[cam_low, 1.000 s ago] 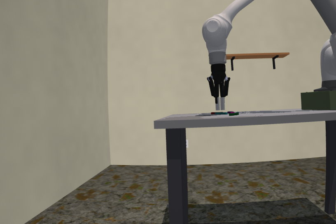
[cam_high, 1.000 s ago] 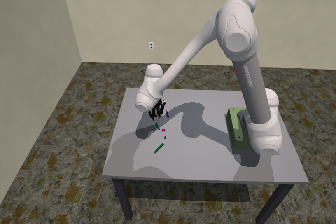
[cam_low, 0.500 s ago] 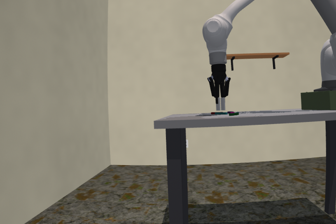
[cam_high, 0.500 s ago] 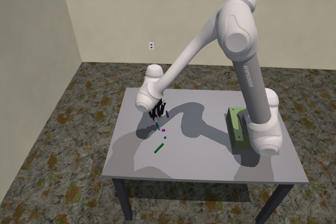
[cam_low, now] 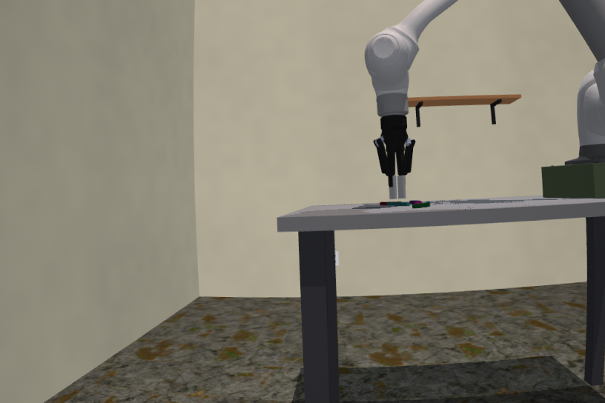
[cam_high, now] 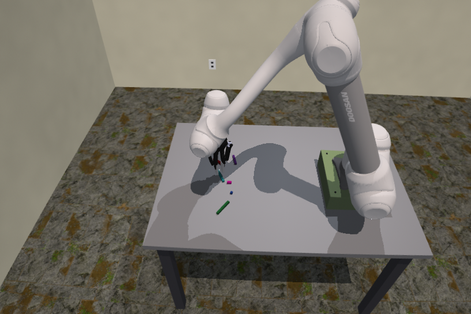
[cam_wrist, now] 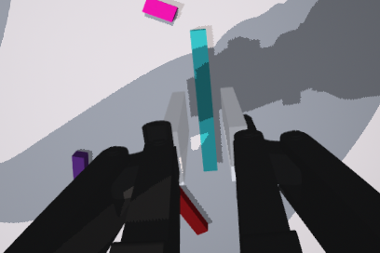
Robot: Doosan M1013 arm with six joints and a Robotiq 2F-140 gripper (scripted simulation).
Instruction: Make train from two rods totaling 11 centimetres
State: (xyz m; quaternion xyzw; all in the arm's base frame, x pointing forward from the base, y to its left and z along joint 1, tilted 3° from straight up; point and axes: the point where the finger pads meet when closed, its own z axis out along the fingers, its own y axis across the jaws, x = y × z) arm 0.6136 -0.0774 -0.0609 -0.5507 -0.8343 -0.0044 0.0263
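My gripper is now 5 cm above the turquoise rod. Also, from my hand: magenta rod 5 cm behind, 5 cm to the left, 5 cm below; purple rod 7 cm behind, 10 cm to the right, 5 cm below; red rod 1 cm ahead, 8 cm to the right, 5 cm below.
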